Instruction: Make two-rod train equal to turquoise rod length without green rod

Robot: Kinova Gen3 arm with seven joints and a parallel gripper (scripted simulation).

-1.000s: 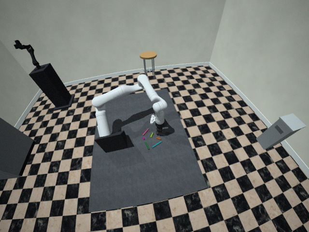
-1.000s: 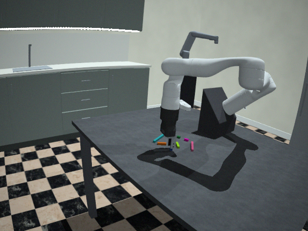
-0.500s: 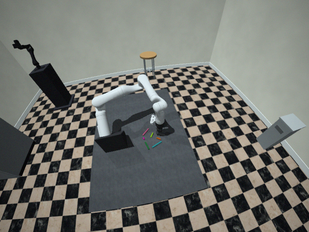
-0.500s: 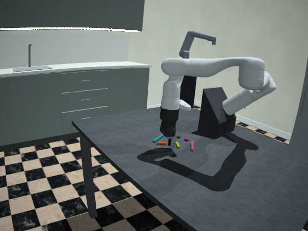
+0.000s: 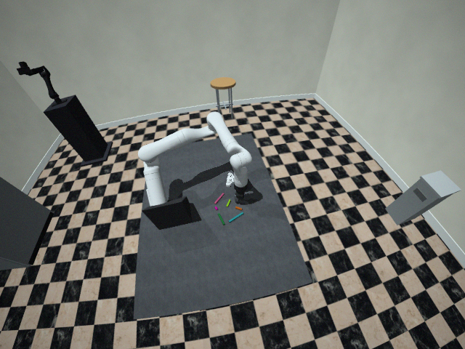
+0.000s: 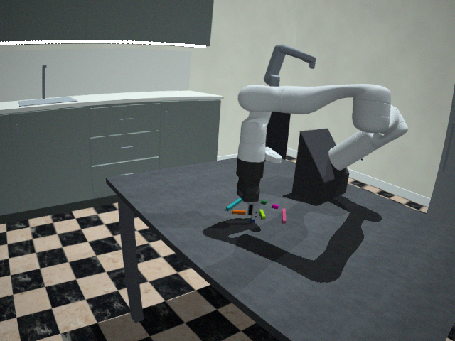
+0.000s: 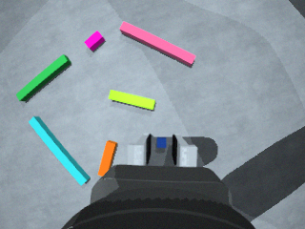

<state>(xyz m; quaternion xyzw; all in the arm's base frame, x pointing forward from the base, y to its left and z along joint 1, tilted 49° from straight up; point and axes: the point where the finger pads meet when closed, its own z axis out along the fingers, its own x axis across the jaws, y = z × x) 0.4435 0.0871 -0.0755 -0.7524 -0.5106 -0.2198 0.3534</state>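
Right now my hand is 30 mm above the small blue rod. Also, from my hand: lime rod 60 mm behind, 10 mm to the right, 30 mm below; then orange rod 60 mm to the right, 30 mm below; then pink rod 110 mm behind, 40 mm to the left, 30 mm below.
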